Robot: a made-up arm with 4 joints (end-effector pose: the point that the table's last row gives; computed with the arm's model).
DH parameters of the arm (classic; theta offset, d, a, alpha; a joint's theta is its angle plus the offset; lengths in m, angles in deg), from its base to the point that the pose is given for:
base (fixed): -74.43 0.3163 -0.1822 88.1
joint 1: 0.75 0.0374 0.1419 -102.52
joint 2: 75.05 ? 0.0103 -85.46
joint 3: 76.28 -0.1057 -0.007 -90
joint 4: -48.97 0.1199 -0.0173 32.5
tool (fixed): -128.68 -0.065 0 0
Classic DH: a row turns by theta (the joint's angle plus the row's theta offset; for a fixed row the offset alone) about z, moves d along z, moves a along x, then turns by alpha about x.
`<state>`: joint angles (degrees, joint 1 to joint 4).
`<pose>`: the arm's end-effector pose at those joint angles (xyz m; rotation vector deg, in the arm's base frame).
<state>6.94 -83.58 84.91 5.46</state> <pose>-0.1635 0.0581 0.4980 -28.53 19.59 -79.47</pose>
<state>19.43 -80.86 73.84 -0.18</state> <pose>-0.1751 0.1007 0.5018 -41.53 -2.46 -84.90</pose>
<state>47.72 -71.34 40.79 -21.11</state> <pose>-0.1978 0.1601 0.4691 -59.20 -70.42 -80.55</pose>
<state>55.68 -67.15 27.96 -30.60</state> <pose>-0.1995 0.1599 0.4598 -57.01 -94.22 -69.43</pose>
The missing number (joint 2, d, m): 0.0878
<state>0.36 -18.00 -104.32 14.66</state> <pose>-0.0450 -0.1137 0.3514 -46.23 -168.36 -34.23</pose>
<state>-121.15 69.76 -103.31 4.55</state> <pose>0.0172 0.2996 0.1582 -61.50 24.88 149.95</pose>
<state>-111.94 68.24 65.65 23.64</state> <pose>0.0350 0.1898 0.0420 95.15 -61.00 34.40</pose>
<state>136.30 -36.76 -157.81 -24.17</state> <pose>-0.1893 0.4232 0.4407 -36.34 17.94 -127.28</pose>
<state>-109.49 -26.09 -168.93 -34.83</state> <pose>-0.0961 0.1500 0.0102 34.65 133.15 101.60</pose>
